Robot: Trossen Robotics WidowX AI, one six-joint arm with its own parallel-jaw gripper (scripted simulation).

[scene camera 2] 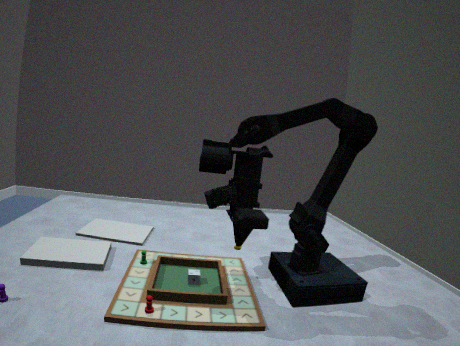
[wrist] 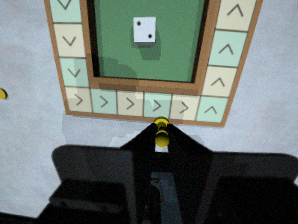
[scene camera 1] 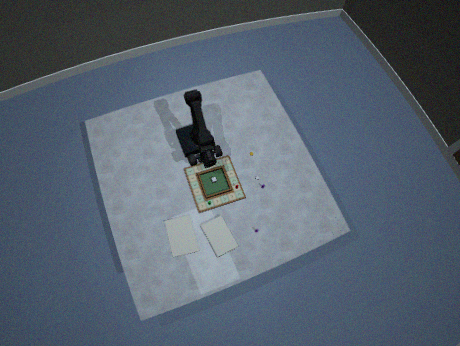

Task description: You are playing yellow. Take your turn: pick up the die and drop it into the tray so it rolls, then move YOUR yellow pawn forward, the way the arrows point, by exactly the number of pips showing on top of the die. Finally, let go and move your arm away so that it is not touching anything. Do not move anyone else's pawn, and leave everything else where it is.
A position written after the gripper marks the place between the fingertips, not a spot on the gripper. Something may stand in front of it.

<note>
The gripper [scene camera 2: 238, 244] carries a yellow pawn. Further things: a green tray [scene camera 2: 169, 277].
The gripper shows as well in the wrist view [wrist: 161, 127].
</note>
